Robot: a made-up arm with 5 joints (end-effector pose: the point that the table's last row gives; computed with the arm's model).
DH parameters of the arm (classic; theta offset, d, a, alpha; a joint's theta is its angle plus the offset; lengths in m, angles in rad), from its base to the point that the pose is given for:
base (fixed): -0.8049 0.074 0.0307 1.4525
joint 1: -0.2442 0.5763 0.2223 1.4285
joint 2: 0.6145 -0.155 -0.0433 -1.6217
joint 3: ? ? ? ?
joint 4: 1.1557 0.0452 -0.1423 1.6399
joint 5: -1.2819 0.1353 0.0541 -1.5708
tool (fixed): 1.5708 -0.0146 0 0
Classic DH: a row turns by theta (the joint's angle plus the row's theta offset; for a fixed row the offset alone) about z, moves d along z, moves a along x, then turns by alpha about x.
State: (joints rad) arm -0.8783 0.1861 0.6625 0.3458 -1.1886
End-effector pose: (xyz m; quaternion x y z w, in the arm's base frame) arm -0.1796 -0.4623 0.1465 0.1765 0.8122 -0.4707 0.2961
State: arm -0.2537 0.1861 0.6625 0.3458 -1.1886
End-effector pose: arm -0.2020 -0.4219 0.2463 0.1729 0.6132 -0.5784 0.5094
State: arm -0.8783 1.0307 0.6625 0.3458 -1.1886
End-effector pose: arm -0.0966 -0.4426 0.0178 0.1070 0.6273 -0.7677 0.0760
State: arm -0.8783 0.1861 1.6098 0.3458 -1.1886
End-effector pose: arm -0.2868 -0.4307 0.0830 -0.1475 0.6298 -0.4934 0.5815
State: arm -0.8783 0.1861 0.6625 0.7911 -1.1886
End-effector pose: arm -0.0767 -0.4698 0.1338 0.1010 0.8560 -0.4983 0.0937
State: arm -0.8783 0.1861 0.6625 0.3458 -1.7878
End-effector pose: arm -0.1784 -0.4293 0.1455 0.2560 0.6371 -0.6894 0.2308
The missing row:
joint 3: 1.5042 -0.1258 -0.0201 -2.0163
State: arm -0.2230 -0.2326 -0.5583 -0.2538 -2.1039
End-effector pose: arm -0.2546 -0.4564 0.3197 0.6961 0.5009 -0.5066 0.0889
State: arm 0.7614 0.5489 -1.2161 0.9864 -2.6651
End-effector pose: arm -0.2470 -0.5081 0.5892 -0.6511 -0.4725 0.5411 0.2449
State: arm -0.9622 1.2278 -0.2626 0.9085 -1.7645
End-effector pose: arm -0.0325 -0.6772 -0.0177 -0.3248 -0.3404 0.7023 0.5341
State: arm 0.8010 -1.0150 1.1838 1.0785 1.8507
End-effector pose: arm -0.3766 -0.2704 0.2566 0.7925 -0.5342 -0.1831 0.2301
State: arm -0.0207 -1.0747 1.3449 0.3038 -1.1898
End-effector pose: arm -0.3747 -0.5816 0.2267 -0.1104 0.3437 -0.0686 0.9300
